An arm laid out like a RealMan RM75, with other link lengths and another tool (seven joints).
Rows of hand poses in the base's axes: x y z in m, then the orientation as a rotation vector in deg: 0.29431, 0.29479, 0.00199, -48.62, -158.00, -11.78; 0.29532, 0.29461, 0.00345, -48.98, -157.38, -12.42; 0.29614, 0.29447, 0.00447, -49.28, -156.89, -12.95; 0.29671, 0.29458, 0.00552, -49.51, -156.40, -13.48; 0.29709, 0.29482, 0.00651, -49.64, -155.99, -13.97; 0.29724, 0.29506, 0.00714, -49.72, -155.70, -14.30; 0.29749, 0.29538, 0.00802, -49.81, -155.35, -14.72; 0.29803, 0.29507, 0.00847, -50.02, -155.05, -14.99; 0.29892, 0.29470, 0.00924, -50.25, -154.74, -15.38; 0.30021, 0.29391, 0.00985, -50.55, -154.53, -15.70; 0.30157, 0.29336, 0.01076, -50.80, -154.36, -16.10; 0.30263, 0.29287, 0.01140, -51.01, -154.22, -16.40
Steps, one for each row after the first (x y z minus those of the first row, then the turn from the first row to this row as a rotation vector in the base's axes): 0.00101, -0.00018, 0.00146, 0.53, 0.32, -0.38; 0.00183, -0.00032, 0.00248, 0.97, 0.57, -0.70; 0.00240, -0.00021, 0.00353, 1.41, 0.82, -0.97; 0.00278, 0.00003, 0.00452, 1.83, 1.03, -1.17; 0.00293, 0.00027, 0.00515, 2.11, 1.19, -1.29; 0.00318, 0.00059, 0.00603, 2.47, 1.37, -1.44; 0.00372, 0.00028, 0.00648, 2.70, 1.53, -1.65; 0.00461, -0.00009, 0.00725, 3.00, 1.65, -1.89; 0.00590, -0.00088, 0.00786, 3.22, 1.68, -2.15; 0.00726, -0.00143, 0.00877, 3.48, 1.67, -2.38; 0.00832, -0.00192, 0.00941, 3.68, 1.66, -2.57
